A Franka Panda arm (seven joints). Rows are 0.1 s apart.
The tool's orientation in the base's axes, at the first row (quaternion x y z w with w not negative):
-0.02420, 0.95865, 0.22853, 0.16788
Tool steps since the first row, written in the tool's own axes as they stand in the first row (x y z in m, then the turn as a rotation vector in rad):
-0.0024, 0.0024, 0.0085, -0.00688, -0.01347, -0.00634
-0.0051, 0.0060, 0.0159, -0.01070, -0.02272, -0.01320
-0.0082, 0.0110, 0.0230, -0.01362, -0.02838, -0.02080
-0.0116, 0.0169, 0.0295, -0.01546, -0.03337, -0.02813
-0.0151, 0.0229, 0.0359, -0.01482, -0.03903, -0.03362
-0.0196, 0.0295, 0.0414, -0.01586, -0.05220, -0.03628
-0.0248, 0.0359, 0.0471, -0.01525, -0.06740, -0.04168
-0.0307, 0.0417, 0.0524, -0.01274, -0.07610, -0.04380
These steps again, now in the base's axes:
0.0046, 0.0059, -0.0053, 0.00617, -0.01509, 0.00182
0.0090, 0.0123, -0.0091, 0.00878, -0.02654, 0.00487
0.0135, 0.0199, -0.0118, 0.00987, -0.03508, 0.00979
0.0180, 0.0279, -0.0136, 0.00994, -0.04287, 0.01440
0.0226, 0.0360, -0.0153, 0.00832, -0.05036, 0.01636
0.0277, 0.0443, -0.0155, 0.01010, -0.06336, 0.01328
0.0336, 0.0524, -0.0158, 0.00972, -0.07934, 0.01107
0.0401, 0.0597, -0.0158, 0.00776, -0.08800, 0.00827

